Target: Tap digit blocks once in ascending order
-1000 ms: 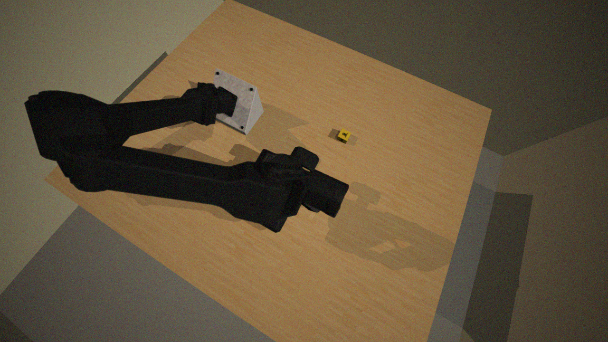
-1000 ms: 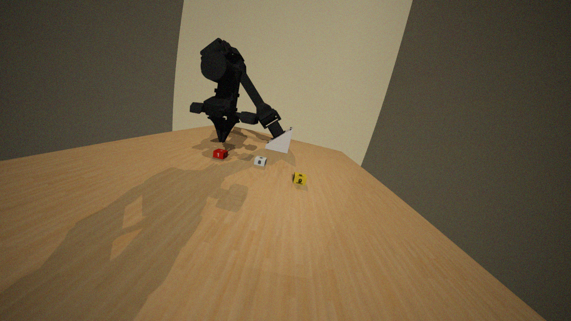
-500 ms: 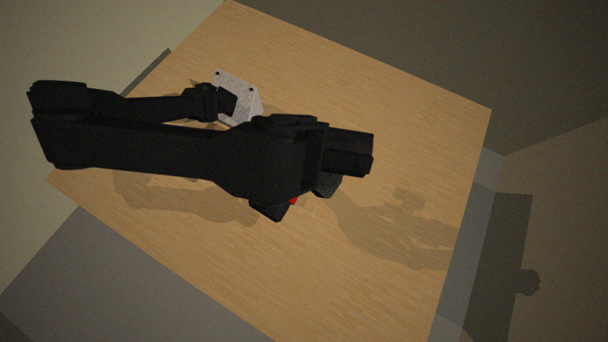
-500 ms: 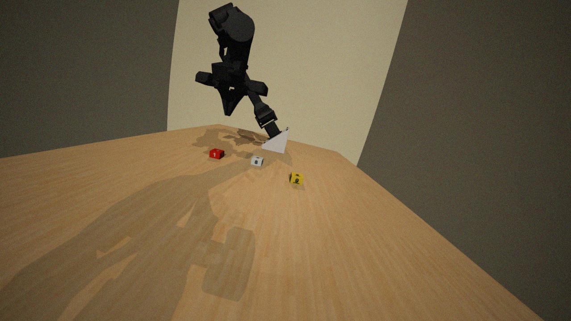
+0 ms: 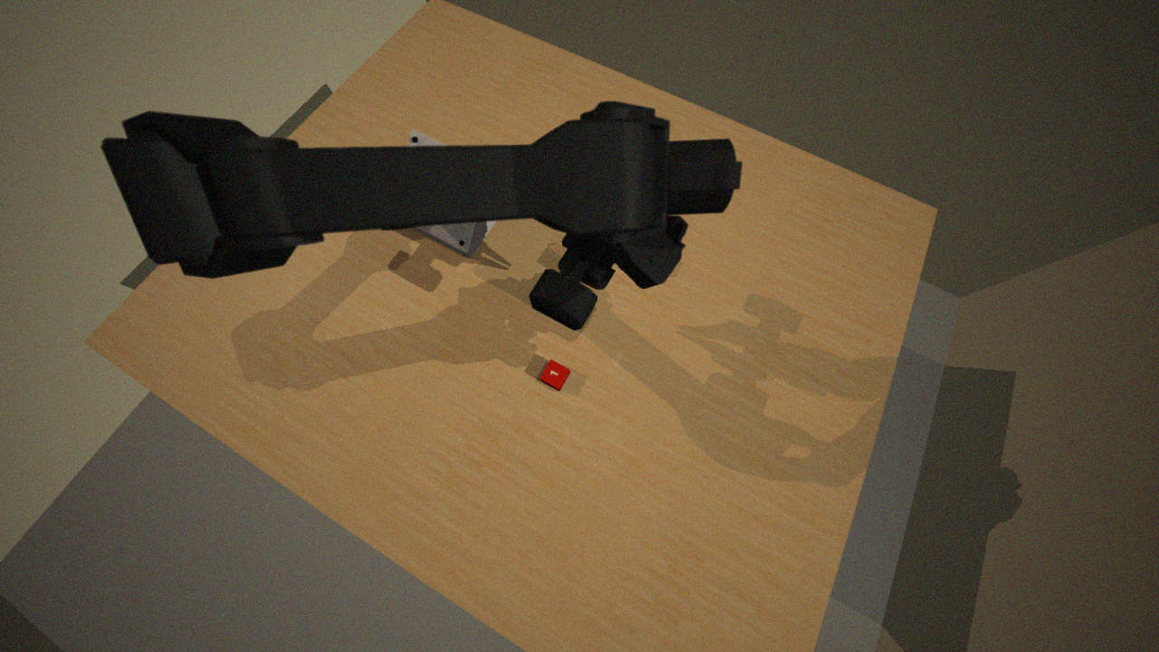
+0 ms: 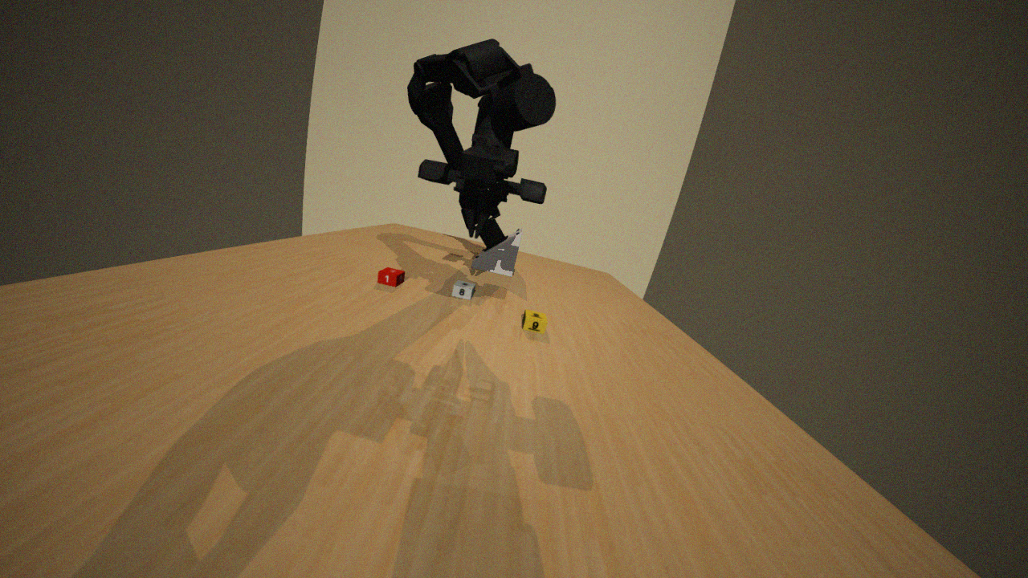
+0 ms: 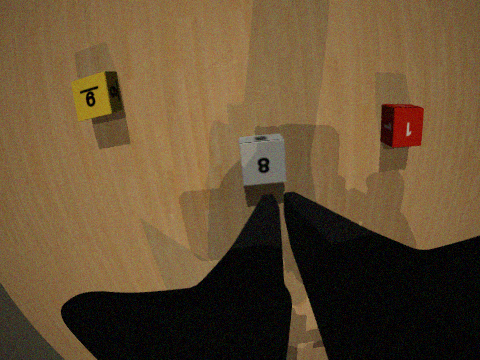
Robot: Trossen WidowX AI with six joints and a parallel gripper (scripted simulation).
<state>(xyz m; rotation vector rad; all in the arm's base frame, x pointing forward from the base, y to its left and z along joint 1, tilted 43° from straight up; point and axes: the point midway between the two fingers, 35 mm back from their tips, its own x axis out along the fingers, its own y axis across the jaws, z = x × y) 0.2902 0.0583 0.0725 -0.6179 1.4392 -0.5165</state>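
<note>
Now: the grey block marked 8 90 mm below my gripper tip and 10 mm behind it. Also, from my gripper tip: red block marked 1: 120 mm to the right, 90 mm below, 10 mm ahead; then yellow block marked 9: 120 mm to the left, 90 mm below, 50 mm ahead.
</note>
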